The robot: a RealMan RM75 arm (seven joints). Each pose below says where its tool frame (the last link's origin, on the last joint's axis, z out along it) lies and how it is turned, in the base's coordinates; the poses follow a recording.
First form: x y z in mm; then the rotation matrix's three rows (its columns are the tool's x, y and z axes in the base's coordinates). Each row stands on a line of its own.
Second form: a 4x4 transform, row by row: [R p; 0 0 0 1], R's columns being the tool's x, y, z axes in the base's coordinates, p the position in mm. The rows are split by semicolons. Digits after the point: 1 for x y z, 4 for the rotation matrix.
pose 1, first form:
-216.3, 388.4, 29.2
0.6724, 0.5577, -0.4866
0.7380, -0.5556, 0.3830
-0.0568, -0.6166, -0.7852
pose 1, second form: 0.6724, 0.5577, -0.4866, -216.3; 0.7380, -0.5556, 0.3830, 388.4; -0.0568, -0.6166, -0.7852, 29.2; 0, 0, 0, 1
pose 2, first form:
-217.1, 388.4, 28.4
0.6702, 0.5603, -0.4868
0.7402, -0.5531, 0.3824
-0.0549, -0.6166, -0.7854
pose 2, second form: 0.6702, 0.5603, -0.4868, -217.1; 0.7402, -0.5531, 0.3824, 388.4; -0.0549, -0.6166, -0.7854, 28.4; 0, 0, 0, 1
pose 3, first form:
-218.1, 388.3, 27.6
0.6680, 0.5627, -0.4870
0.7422, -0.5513, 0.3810
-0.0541, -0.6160, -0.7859
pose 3, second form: 0.6680, 0.5627, -0.4870, -218.1; 0.7422, -0.5513, 0.3810, 388.3; -0.0541, -0.6160, -0.7859, 27.6; 0, 0, 0, 1
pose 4, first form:
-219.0, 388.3, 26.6
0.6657, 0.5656, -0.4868
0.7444, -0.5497, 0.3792
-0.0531, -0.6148, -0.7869
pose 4, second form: 0.6657, 0.5656, -0.4868, -219.0; 0.7444, -0.5497, 0.3792, 388.3; -0.0531, -0.6148, -0.7869, 26.6; 0, 0, 0, 1
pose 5, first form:
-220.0, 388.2, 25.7
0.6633, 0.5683, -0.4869
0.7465, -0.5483, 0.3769
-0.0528, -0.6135, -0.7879
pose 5, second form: 0.6633, 0.5683, -0.4869, -220.0; 0.7465, -0.5483, 0.3769, 388.2; -0.0528, -0.6135, -0.7879, 25.7; 0, 0, 0, 1
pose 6, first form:
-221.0, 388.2, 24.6
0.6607, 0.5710, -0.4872
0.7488, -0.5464, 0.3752
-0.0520, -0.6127, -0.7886
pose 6, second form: 0.6607, 0.5710, -0.4872, -221.0; 0.7488, -0.5464, 0.3752, 388.2; -0.0520, -0.6127, -0.7886, 24.6; 0, 0, 0, 1
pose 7, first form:
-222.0, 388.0, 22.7
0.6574, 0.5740, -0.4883
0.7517, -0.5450, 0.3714
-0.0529, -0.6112, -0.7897
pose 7, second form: 0.6574, 0.5740, -0.4883, -222.0; 0.7517, -0.5450, 0.3714, 388.0; -0.0529, -0.6112, -0.7897, 22.7; 0, 0, 0, 1
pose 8, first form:
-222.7, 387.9, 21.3
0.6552, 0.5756, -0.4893
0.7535, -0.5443, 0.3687
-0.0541, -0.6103, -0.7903
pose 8, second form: 0.6552, 0.5756, -0.4893, -222.7; 0.7535, -0.5443, 0.3687, 387.9; -0.0541, -0.6103, -0.7903, 21.3; 0, 0, 0, 1
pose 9, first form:
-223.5, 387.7, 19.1
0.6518, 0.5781, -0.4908
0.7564, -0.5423, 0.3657
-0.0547, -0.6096, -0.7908
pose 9, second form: 0.6518, 0.5781, -0.4908, -223.5; 0.7564, -0.5423, 0.3657, 387.7; -0.0547, -0.6096, -0.7908, 19.1; 0, 0, 0, 1
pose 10, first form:
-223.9, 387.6, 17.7
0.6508, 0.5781, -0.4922
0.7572, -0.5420, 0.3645
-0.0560, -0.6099, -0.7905
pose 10, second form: 0.6508, 0.5781, -0.4922, -223.9; 0.7572, -0.5420, 0.3645, 387.6; -0.0560, -0.6099, -0.7905, 17.7; 0, 0, 0, 1
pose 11, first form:
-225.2, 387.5, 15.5
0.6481, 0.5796, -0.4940
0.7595, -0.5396, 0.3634
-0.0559, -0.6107, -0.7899
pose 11, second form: 0.6481, 0.5796, -0.4940, -225.2; 0.7595, -0.5396, 0.3634, 387.5; -0.0559, -0.6107, -0.7899, 15.5; 0, 0, 0, 1
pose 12, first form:
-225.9, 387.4, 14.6
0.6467, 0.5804, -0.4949
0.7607, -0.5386, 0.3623
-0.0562, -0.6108, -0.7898
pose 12, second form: 0.6467, 0.5804, -0.4949, -225.9; 0.7607, -0.5386, 0.3623, 387.4; -0.0562, -0.6108, -0.7898, 14.6; 0, 0, 0, 1
